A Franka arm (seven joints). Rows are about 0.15 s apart.
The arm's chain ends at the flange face. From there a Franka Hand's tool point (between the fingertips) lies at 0.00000 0.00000 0.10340 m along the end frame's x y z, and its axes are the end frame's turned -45 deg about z.
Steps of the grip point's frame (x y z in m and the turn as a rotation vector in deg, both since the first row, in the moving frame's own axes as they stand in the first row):
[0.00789, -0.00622, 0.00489, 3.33, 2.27, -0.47]
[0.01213, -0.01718, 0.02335, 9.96, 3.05, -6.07]
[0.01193, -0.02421, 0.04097, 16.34, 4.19, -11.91]
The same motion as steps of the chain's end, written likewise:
[0.00256, -0.00284, 0.00515, 3.96, -0.75, -0.47]
[0.00606, -0.00471, 0.02505, 9.20, -4.89, -6.07]
[0.00918, -0.00151, 0.04540, 14.52, -8.59, -11.91]

